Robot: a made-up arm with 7 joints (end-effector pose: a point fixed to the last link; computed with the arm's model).
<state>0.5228 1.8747 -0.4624 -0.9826 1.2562 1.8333 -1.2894</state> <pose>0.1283 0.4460 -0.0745 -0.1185 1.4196 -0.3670</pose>
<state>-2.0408 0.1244 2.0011 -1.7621 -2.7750 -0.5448 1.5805</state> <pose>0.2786 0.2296 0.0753 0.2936 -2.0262 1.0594</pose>
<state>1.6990 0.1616 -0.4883 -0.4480 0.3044 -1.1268 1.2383</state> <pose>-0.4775 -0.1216 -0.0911 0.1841 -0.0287 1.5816</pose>
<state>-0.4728 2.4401 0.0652 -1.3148 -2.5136 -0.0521 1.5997</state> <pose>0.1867 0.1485 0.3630 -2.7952 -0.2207 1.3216</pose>
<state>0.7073 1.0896 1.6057 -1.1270 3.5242 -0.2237 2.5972</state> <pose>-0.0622 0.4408 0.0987 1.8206 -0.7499 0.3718</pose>
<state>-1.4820 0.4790 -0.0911 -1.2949 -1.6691 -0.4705 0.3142</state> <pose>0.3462 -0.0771 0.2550 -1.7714 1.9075 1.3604</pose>
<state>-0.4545 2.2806 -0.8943 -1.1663 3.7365 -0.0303 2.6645</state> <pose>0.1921 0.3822 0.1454 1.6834 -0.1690 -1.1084</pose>
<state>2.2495 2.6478 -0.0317 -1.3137 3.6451 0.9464 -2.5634</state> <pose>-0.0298 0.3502 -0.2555 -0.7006 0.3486 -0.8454</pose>
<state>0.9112 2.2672 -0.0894 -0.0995 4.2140 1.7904 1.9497</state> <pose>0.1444 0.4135 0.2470 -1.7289 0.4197 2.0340</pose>
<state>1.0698 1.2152 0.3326 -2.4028 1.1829 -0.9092 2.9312</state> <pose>0.1597 0.1194 -0.1477 -2.5876 0.1979 1.4965</pose>
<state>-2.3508 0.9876 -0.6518 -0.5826 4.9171 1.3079 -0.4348</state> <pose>0.2222 0.0584 0.4401 2.2484 -0.3140 0.9227</pose>
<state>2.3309 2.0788 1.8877 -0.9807 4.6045 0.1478 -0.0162</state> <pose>0.2677 0.3862 -0.0168 -1.7508 -1.0633 2.3052</pose>
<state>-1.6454 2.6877 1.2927 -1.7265 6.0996 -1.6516 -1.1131</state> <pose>-0.3625 -0.0893 0.0323 -0.7255 -1.3881 -0.1173</pose>
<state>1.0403 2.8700 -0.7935 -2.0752 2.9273 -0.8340 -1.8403</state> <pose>0.0657 0.2841 -0.1137 1.1360 0.3859 -1.2430</pose>
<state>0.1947 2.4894 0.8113 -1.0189 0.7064 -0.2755 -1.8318</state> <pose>0.2434 0.1041 0.3844 -2.5011 -0.0172 1.0129</pose>
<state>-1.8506 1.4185 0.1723 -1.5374 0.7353 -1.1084 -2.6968</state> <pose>-0.0156 0.1223 0.3848 -1.8826 0.2674 -1.7357</pose>
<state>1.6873 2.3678 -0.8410 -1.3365 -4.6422 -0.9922 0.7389</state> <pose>-0.0915 0.4187 -0.0515 0.4318 -0.1498 0.1179</pose>
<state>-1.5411 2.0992 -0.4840 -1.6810 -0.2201 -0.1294 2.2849</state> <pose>0.1175 0.1225 0.3423 -0.3294 -2.4283 -0.4884</pose>
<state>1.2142 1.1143 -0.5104 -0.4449 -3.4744 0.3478 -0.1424</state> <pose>-0.3307 0.3578 -0.1175 0.9318 -0.0323 1.7793</pose>
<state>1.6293 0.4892 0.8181 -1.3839 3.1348 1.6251 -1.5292</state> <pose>-0.2734 0.3128 -0.0921 -0.3045 -1.3869 0.3708</pose>
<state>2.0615 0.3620 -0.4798 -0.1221 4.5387 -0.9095 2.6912</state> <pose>-0.4533 -0.0788 0.2038 0.0988 2.3400 1.4316</pose>
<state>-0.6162 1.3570 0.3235 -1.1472 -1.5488 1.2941 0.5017</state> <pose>0.2822 0.3107 0.1727 2.6339 -0.5577 0.8829</pose>
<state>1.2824 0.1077 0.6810 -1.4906 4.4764 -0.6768 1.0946</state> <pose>-0.2227 0.2304 -0.2572 0.3192 -0.0228 -0.3859</pose>
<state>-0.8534 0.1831 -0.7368 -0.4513 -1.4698 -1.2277 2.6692</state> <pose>0.4098 -0.0678 -0.2802 -0.8033 0.0551 -0.4402</pose>
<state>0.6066 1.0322 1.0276 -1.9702 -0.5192 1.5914 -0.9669</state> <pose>0.1710 0.2774 0.0657 1.6452 0.7330 -0.0254</pose>
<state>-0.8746 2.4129 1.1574 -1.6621 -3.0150 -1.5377 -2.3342</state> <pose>-0.1935 -0.0651 0.3265 -0.7447 2.7017 -1.1164</pose>
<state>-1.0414 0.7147 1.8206 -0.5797 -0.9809 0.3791 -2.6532</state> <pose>0.3149 0.3682 -0.1092 1.1483 0.2075 -1.2730</pose>
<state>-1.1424 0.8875 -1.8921 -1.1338 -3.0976 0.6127 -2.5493</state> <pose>0.3690 0.0547 -0.2610 -0.3568 -0.8732 -1.7384</pose>
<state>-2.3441 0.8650 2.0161 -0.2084 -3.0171 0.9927 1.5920</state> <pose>0.3113 0.1749 0.3556 0.2223 -1.7825 1.7840</pose>
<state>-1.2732 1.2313 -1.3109 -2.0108 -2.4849 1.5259 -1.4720</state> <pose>0.3089 -0.0897 -0.0463 -2.4165 -0.3706 -1.0703</pose>
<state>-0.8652 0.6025 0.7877 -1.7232 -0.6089 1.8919 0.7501</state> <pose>0.2478 0.2233 0.1719 0.3016 -0.9310 1.7934</pose>
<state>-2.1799 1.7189 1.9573 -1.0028 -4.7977 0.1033 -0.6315</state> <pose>-0.0688 0.4631 -0.0059 0.7888 1.0370 -0.7630</pose>
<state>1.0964 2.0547 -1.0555 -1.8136 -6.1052 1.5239 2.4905</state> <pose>-0.1518 0.2798 -0.1684 1.8453 -0.1721 0.4032</pose>
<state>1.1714 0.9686 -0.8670 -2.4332 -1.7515 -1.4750 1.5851</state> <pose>-0.0418 -0.0740 -0.2265 -1.8883 -0.1816 -1.2538</pose>
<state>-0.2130 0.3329 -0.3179 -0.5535 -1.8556 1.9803 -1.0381</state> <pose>0.2373 0.0979 -0.4263 1.8845 1.9104 -0.8581</pose>
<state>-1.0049 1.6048 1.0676 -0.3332 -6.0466 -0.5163 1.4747</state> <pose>0.0916 0.4681 0.1606 0.6918 2.4676 -0.8144</pose>
